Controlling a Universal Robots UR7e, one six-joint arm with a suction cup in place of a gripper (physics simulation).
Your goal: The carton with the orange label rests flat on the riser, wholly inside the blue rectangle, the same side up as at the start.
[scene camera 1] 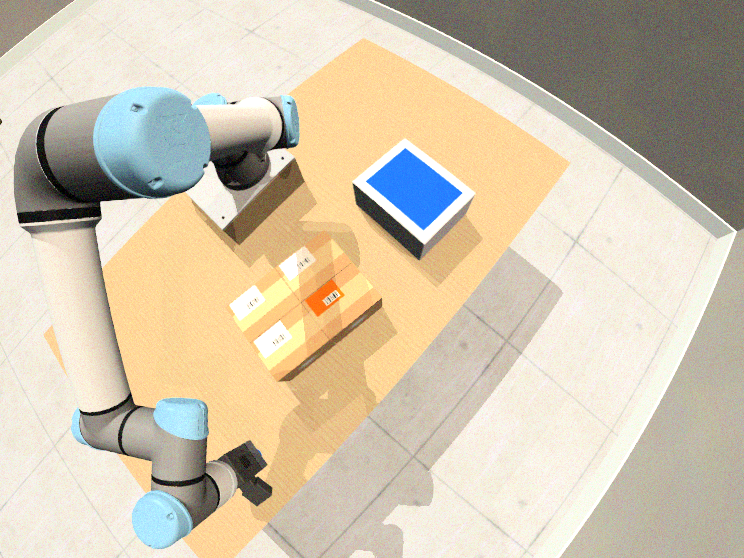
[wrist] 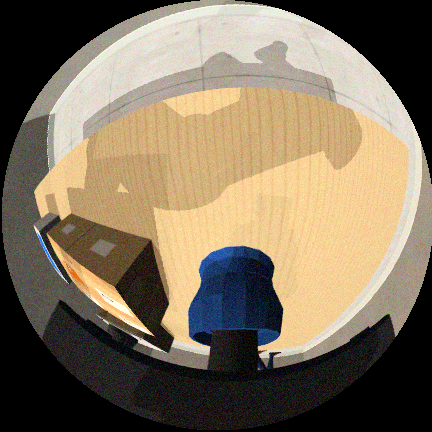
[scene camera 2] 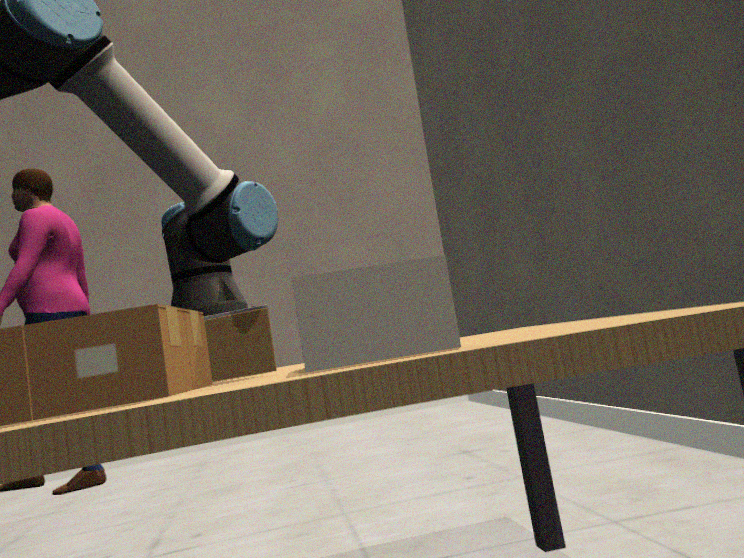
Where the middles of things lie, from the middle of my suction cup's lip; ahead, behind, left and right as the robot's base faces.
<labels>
The riser point(scene camera 2: 347, 317) is 690 mm to the left of my suction cup, 270 mm behind it and 80 mm below it.
</labels>
